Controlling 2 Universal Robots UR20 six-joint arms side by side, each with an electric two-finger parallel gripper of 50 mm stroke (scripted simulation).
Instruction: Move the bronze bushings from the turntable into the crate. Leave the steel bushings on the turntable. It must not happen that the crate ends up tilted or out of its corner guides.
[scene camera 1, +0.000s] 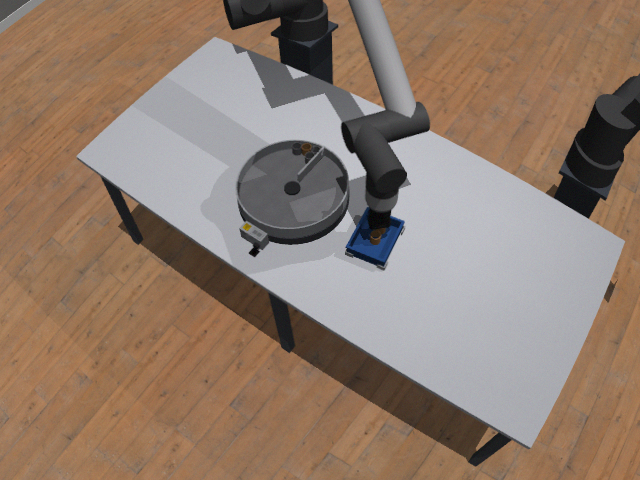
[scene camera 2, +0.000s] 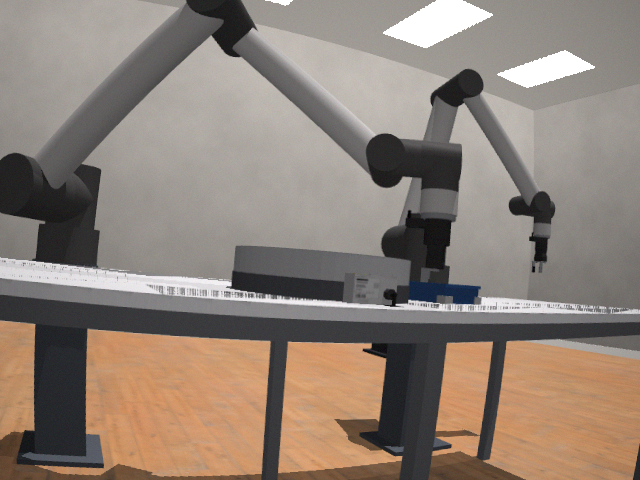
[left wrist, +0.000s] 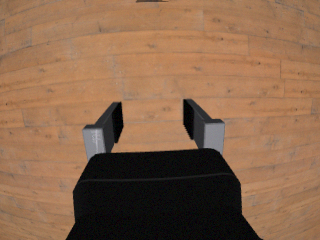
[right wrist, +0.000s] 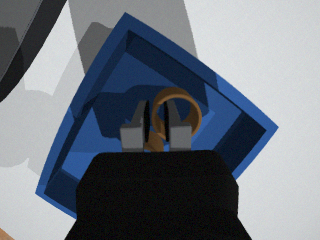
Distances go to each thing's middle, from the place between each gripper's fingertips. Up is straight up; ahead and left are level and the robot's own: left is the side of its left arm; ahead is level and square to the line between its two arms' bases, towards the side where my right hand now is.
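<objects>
There's a blue crate (scene camera 1: 359, 245) here, and my right gripper is 20 mm above it, 20 mm to the right of it and 40 mm short of it.
</objects>
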